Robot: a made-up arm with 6 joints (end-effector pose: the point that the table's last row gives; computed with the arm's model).
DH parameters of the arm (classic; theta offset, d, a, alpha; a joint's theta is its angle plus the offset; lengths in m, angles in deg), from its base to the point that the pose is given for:
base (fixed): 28.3 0 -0.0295 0
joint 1: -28.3 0.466 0.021 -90
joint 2: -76.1 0 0.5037 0
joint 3: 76.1 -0.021 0.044 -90
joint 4: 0 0.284 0.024 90
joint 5: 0 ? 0.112 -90
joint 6: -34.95 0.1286 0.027 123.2
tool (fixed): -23.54 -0.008 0 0
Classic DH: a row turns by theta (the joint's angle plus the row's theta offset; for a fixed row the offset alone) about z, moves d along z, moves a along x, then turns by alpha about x.
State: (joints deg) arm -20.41 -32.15 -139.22 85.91 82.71 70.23
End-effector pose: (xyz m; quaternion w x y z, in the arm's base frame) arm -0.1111 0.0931 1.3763 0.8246 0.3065 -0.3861 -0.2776
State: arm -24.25 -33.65 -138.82 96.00 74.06 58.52
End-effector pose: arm -0.1470 0.0893 1.3939 0.7599 0.3800 -0.4743 -0.2306
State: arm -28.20 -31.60 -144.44 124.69 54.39 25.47
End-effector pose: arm -0.1891 0.0349 1.4244 0.5352 0.5557 -0.6244 -0.1221
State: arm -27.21 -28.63 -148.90 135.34 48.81 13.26
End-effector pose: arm -0.1778 0.0018 1.4317 0.4504 0.6136 -0.6414 -0.0968
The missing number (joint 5, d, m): 0.029
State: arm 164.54 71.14 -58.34 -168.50 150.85 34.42
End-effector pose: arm -0.6460 0.2358 0.2358 0.4855 -0.1362 0.8152 0.2848
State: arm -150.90 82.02 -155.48 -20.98 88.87 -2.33
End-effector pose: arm -0.8306 -0.4370 0.2267 0.4196 -0.2431 0.4909 -0.7238
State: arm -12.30 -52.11 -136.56 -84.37 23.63 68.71
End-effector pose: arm -0.4054 0.1402 1.3081 0.3372 0.3045 0.7181 0.5271
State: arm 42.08 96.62 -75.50 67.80 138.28 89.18
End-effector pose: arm 0.1769 0.3369 0.0454 0.0023 0.4958 -0.8529 -0.1635
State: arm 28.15 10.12 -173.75 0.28 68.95 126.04
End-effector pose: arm 0.3044 0.1418 1.3330 0.6949 0.3101 -0.0964 -0.6416
